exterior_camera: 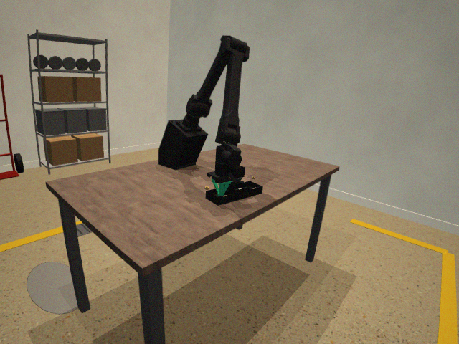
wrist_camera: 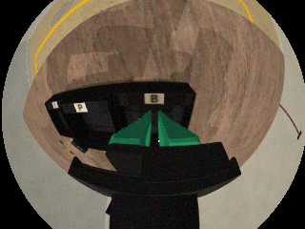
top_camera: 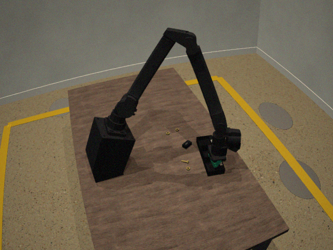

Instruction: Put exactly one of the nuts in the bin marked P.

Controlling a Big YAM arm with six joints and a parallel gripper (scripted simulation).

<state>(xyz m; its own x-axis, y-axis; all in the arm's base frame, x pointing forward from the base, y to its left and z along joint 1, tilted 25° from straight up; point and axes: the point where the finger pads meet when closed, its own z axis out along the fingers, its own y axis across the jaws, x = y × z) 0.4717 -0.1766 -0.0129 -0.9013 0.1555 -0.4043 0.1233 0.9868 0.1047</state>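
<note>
My hand is 1 cm short of the bin and 8 cm to the right of it. Round my hand: brass bolt: 12 cm behind, 9 cm to the left, 2 cm below; then small black block: 6 cm behind, 21 cm to the left, 2 cm below.
</note>
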